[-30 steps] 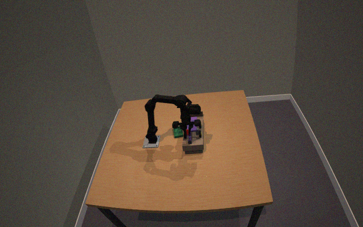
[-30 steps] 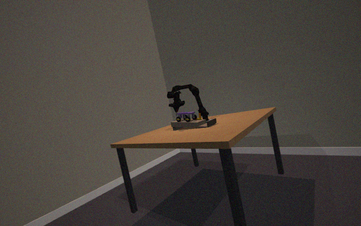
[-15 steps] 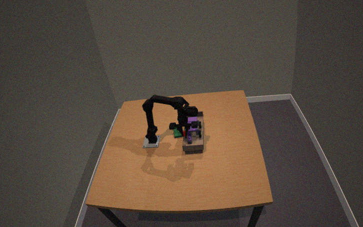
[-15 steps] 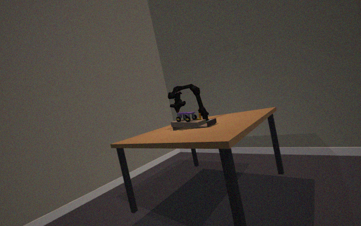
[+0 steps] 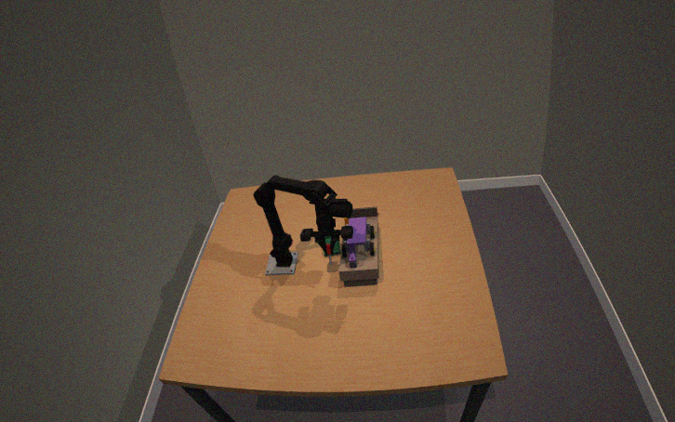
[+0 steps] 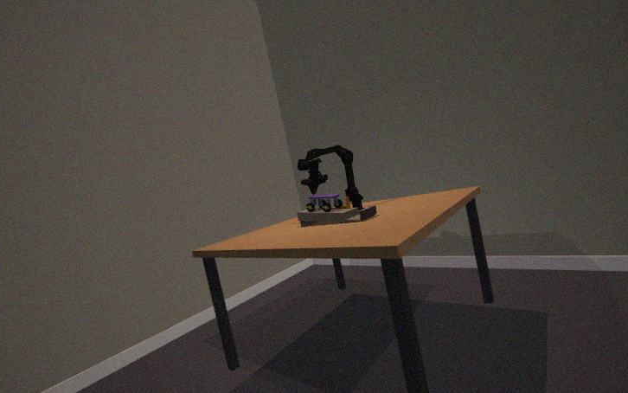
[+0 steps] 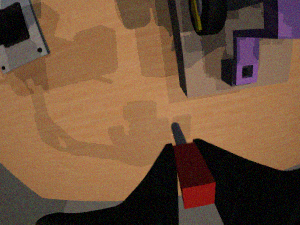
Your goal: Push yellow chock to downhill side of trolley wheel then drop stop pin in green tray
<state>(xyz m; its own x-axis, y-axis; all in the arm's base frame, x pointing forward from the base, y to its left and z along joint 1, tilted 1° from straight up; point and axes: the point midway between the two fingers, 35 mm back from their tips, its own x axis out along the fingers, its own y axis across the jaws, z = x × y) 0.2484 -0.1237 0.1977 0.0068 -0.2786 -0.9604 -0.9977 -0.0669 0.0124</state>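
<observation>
Now: gripper tip 50 mm past the green tray, 230 mm to the right of it and 180 mm above it. From my gripper tip the other things lie so: red-headed stop pin right at my gripper tip; ramp 90 mm ahead, 160 mm to the left, 130 mm below; purple trolley 90 mm ahead, 150 mm to the left, 60 mm below.
</observation>
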